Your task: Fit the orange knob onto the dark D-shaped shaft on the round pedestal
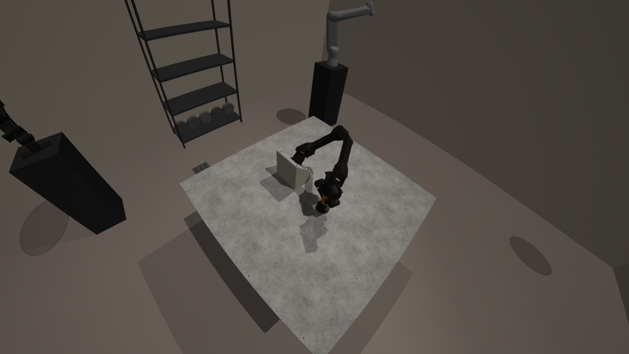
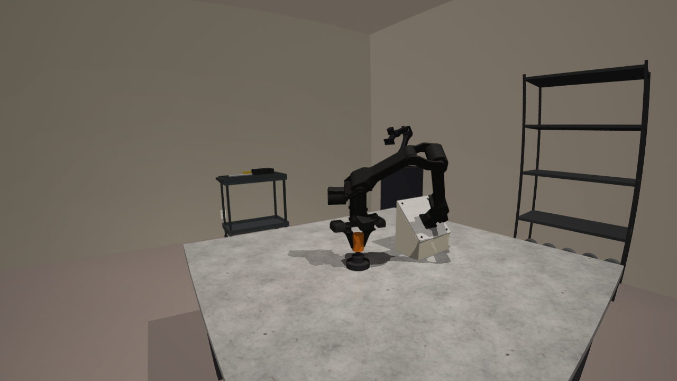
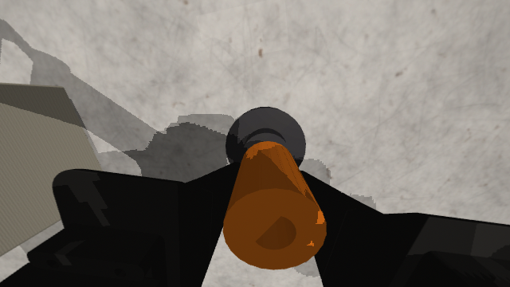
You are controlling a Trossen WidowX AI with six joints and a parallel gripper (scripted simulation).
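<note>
Now: the orange knob 20 mm above my gripper tip. From my gripper tip the other things lie so: dark round pedestal 40 mm below.
</note>
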